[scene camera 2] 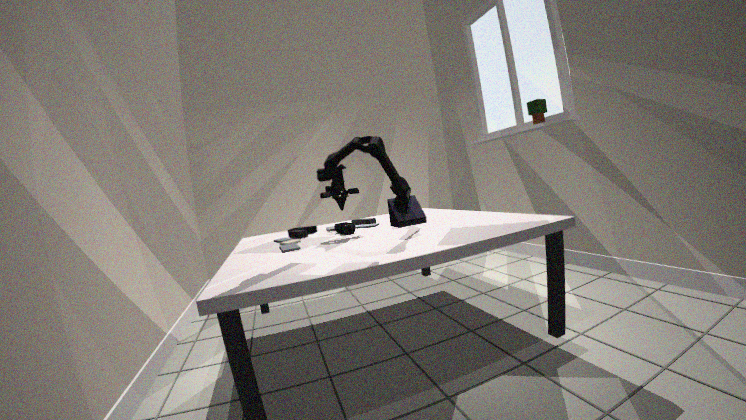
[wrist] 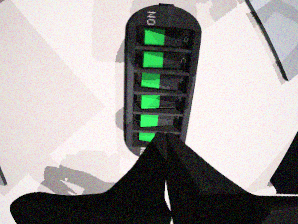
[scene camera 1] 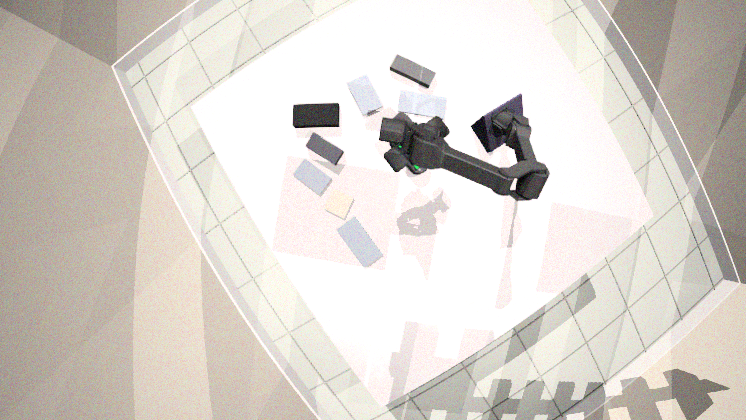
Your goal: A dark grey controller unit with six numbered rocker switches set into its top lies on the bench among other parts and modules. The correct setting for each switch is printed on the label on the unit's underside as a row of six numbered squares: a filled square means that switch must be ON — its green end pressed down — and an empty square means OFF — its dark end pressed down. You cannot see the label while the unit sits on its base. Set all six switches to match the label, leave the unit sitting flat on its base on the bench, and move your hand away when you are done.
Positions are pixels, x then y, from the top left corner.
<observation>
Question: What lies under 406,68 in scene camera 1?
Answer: A grey block.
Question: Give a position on a black block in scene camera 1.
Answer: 304,115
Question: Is my gripper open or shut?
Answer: Shut.
</observation>
